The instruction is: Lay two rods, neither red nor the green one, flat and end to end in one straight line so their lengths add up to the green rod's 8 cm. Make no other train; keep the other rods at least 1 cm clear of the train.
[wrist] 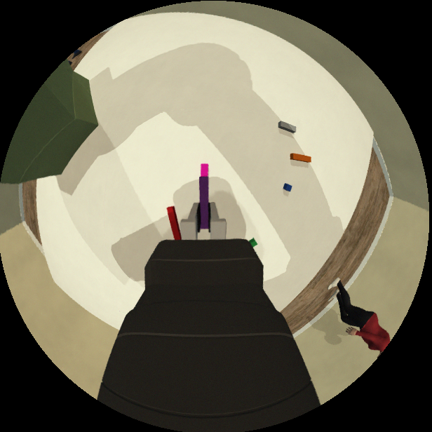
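My gripper [204,211] is shut on the purple rod [204,197], which points straight away from the gripper body. The far end of the purple rod meets the near end of the magenta rod [204,170] in the view, and the two look in one line; whether they touch or differ in height I cannot tell. The red rod [173,222] lies just left of the fingers, slightly slanted, its near end partly hidden by the gripper body. A small end of the green rod [253,242] shows right of the gripper body, which hides the rest.
A grey rod [287,127], an orange rod [300,158] and a small blue rod [287,187] lie to the right, apart from each other. A large dark green block-like object [47,127] stands at the left. A wooden table edge [350,235] curves along the right, with a human figure [362,322] beyond it.
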